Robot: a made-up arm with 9 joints.
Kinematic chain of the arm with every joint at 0, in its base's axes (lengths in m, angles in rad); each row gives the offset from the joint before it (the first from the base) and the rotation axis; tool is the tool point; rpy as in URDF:
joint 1: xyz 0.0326 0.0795 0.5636 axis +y
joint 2: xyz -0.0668 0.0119 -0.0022 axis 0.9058 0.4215 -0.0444
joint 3: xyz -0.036 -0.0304 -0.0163 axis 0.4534 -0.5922 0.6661
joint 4: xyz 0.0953 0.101 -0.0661 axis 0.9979 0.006 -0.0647
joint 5: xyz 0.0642 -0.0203 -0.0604 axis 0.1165 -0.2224 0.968
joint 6: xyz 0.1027 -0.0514 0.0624 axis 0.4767 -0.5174 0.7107
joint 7: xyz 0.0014 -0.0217 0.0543 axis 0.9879 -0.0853 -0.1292
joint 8: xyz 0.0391 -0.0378 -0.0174 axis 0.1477 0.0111 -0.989
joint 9: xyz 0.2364 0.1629 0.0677 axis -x
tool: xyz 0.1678 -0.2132 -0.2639 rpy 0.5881 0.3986 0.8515
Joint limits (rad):
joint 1: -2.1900..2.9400
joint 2: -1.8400..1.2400
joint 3: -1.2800..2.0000
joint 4: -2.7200..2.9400
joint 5: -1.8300..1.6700
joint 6: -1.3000..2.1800
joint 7: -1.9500..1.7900
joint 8: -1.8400..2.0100
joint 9: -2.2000..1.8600
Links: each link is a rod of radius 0.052 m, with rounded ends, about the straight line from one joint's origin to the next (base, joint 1, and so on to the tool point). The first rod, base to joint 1, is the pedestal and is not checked.
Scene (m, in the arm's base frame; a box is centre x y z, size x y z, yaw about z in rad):
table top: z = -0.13
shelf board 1: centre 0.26 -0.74 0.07 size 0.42 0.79 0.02 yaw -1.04
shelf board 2: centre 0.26 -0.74 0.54 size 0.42 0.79 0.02 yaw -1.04
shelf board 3: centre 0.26 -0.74 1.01 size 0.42 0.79 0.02 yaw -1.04
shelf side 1: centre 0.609 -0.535 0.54 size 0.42 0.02 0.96 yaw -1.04
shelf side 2: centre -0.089 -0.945 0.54 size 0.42 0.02 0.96 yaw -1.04
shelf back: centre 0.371 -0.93 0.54 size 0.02 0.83 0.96 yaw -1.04
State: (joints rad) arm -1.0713 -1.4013 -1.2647 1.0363 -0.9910 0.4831 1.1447 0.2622 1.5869
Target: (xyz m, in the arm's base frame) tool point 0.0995 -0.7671 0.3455
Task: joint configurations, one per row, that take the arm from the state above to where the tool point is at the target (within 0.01 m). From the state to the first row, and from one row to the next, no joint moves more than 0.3 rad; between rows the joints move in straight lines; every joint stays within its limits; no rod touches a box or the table.
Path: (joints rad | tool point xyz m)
1: -1.1394 -1.2615 -1.2416 1.2678 -0.8812 0.5506 1.2073 0.3312 1.7033 | -0.1073 -0.6916 0.2338
2: -1.2076 -1.1218 -1.2186 1.4992 -0.7714 0.6180 1.2700 0.4002 1.8198 | 0.0995 -0.7671 0.3455

